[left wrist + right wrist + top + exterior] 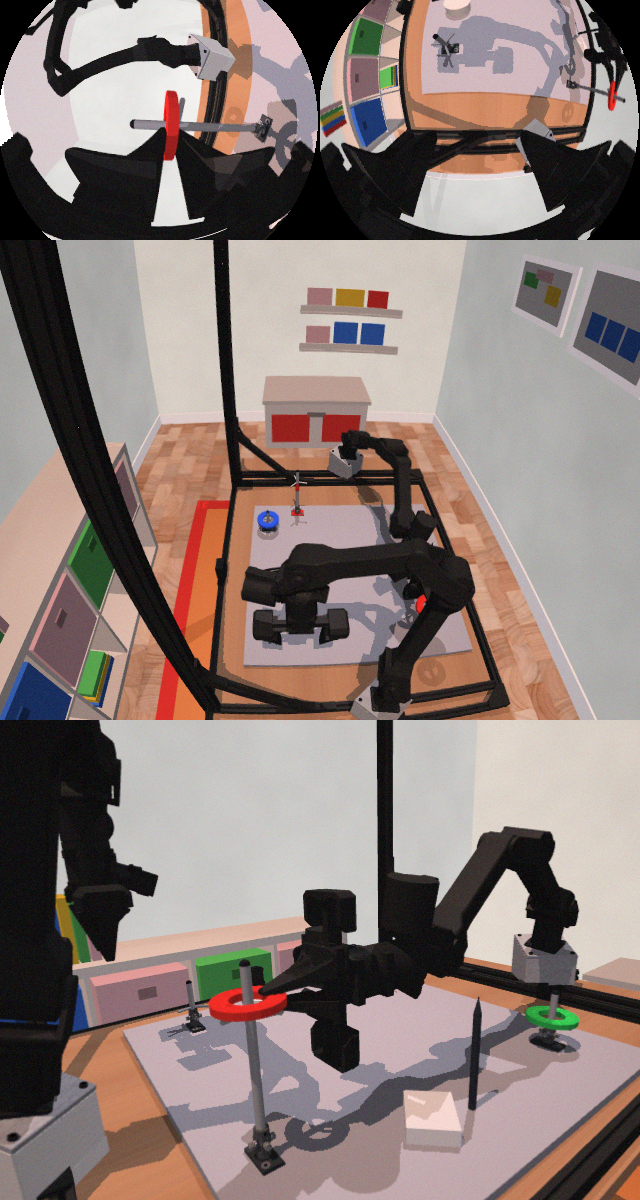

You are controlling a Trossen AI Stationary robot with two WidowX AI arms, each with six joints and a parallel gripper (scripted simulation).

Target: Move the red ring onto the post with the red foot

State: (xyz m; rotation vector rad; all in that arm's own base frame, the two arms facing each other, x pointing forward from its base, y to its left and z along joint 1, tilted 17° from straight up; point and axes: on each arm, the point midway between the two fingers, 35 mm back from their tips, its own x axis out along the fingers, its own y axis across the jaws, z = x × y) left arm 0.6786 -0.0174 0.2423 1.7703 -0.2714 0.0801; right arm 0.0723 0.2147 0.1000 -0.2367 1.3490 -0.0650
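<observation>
My right gripper is now 31 cm short of the red ring, 8 cm to the right of it and 4 cm above it. Also, from my right hand: black pen: 38 cm ahead, 32 cm to the left, 11 cm below; then white block: 37 cm ahead, 26 cm to the left, 20 cm below.
</observation>
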